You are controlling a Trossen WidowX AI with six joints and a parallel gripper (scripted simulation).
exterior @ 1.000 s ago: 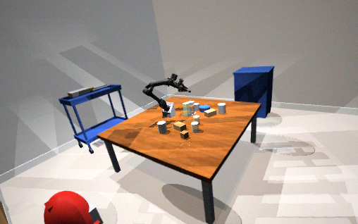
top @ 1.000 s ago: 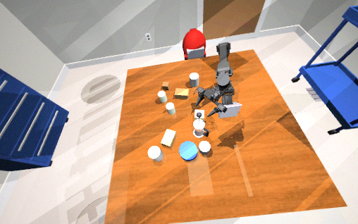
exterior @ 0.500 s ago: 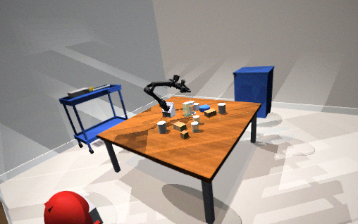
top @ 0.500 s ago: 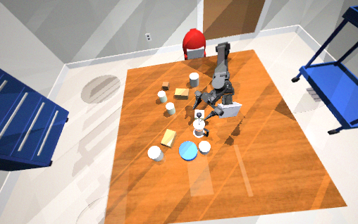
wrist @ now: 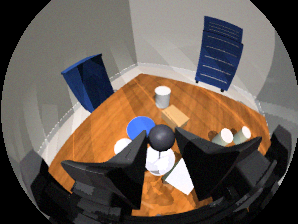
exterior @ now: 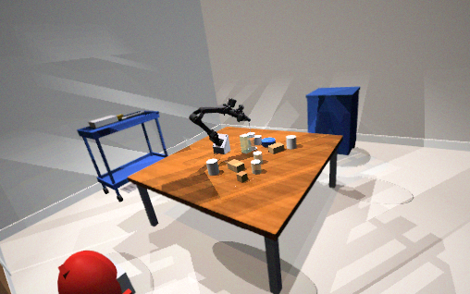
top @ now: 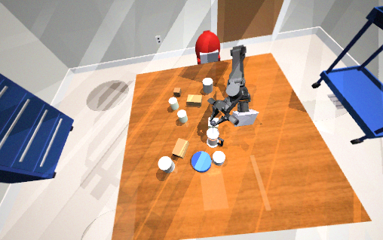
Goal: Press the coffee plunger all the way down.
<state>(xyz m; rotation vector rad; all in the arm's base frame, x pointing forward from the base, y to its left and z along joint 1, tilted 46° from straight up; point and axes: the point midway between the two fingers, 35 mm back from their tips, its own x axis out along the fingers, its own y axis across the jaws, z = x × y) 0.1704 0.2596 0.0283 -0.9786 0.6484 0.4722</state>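
Right now the coffee press is 130 mm below my gripper tip, 20 mm behind it and 10 mm to the left of it. Round my gripper tip: blue disc (240 mm below, 130 mm to the left, 70 mm ahead).
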